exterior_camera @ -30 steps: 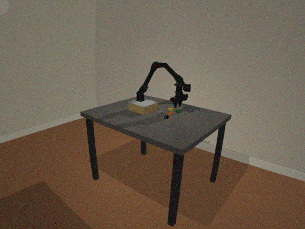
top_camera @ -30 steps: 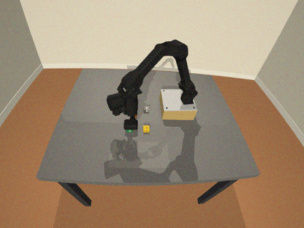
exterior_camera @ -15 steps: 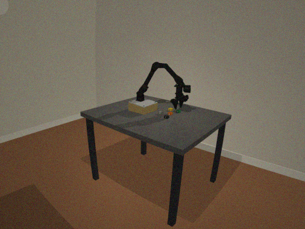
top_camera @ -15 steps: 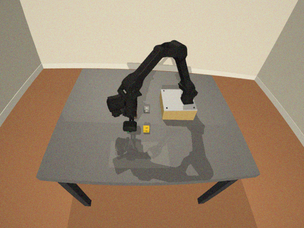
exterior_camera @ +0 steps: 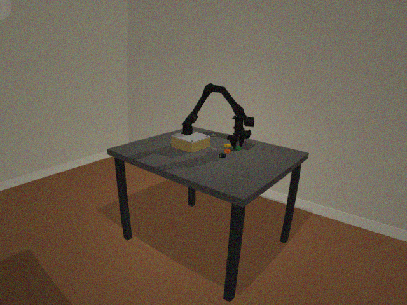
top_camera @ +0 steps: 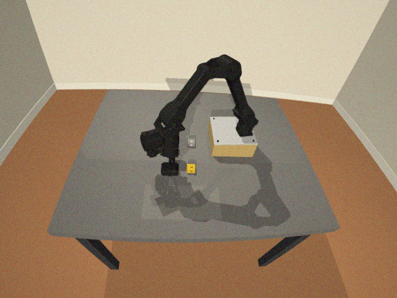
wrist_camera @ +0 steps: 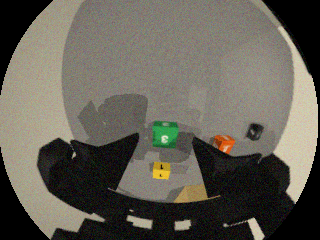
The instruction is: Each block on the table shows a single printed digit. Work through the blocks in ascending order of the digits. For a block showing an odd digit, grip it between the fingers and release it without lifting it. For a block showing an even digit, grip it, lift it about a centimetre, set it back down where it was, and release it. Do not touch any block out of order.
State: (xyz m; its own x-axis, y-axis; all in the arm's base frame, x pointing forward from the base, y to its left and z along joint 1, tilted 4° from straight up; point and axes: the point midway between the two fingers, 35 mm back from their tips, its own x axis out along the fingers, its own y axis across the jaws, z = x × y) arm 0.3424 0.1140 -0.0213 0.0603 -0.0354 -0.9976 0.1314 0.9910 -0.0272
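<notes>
My gripper tip is 10 mm short of the green block. Also, from my gripper tip: orange block: 30 mm behind, 100 mm to the right; then yellow block: 80 mm behind, 10 mm to the left; then grey block: 110 mm behind, 140 mm to the right.
</notes>
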